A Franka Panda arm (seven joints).
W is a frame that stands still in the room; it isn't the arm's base.
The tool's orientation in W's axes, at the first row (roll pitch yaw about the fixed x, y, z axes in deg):
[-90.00, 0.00, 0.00]
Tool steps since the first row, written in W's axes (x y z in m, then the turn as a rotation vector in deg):
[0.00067, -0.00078, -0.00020, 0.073, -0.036, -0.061]
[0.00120, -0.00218, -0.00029, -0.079, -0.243, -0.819]
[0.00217, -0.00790, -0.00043, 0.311, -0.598, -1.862]
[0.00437, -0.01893, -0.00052, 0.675, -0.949, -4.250]
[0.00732, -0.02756, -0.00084, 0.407, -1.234, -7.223]
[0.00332, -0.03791, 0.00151, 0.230, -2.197, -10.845]
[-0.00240, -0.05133, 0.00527, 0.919, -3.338, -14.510]
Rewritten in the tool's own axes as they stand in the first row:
[0.00067, 0.00020, -0.00078, 0.073, 0.061, -0.036]
[0.00120, 0.00029, -0.00218, -0.079, 0.819, -0.243]
[0.00217, 0.00043, -0.00790, 0.311, 1.862, -0.598]
[0.00437, 0.00052, -0.01893, 0.675, 4.250, -0.949]
[0.00732, 0.00084, -0.02756, 0.407, 7.223, -1.234]
[0.00332, -0.00151, -0.03791, 0.230, 10.845, -2.197]
[-0.00240, -0.00527, -0.05133, 0.919, 14.510, -3.338]

